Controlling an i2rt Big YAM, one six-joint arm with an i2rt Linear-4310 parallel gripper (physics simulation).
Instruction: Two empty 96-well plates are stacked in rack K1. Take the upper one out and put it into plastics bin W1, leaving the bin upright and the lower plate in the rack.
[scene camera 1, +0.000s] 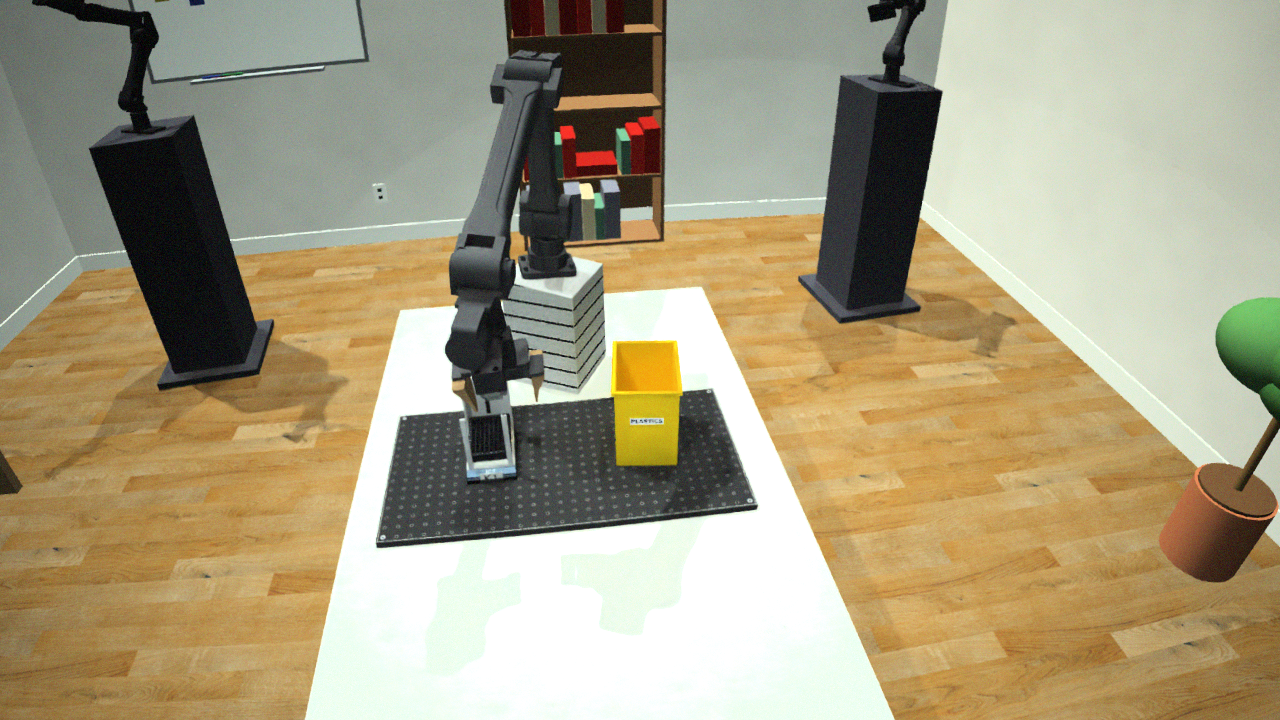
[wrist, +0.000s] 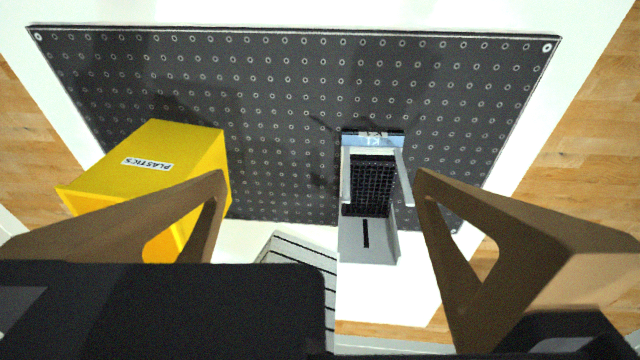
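Rack K1 (scene camera 1: 490, 471) (wrist: 380, 247), light grey with a blue label strip, stands upright on the black board. A black 96-well plate (scene camera 1: 488, 437) (wrist: 371, 186) lies in it behind two front posts; the lower plate cannot be made out separately. The yellow plastics bin W1 (scene camera 1: 646, 440) (wrist: 167, 142) stands upright and open-topped, to the right of the rack in the scene view. My gripper (scene camera 1: 502, 402) (wrist: 320, 179) is open with nothing between its brown fingers. It is above the rack; in the wrist view the rack shows between the fingertips, nearer the right finger.
The black perforated board (scene camera 1: 572, 501) (wrist: 280, 110) lies on the white table (scene camera 1: 554, 680). A light grey block with dark stripes (scene camera 1: 586, 331) (wrist: 295, 250) stands under the arm's base, behind the board. Two dark pedestals (scene camera 1: 179, 259) (scene camera 1: 881, 197) with arms stand beyond the table.
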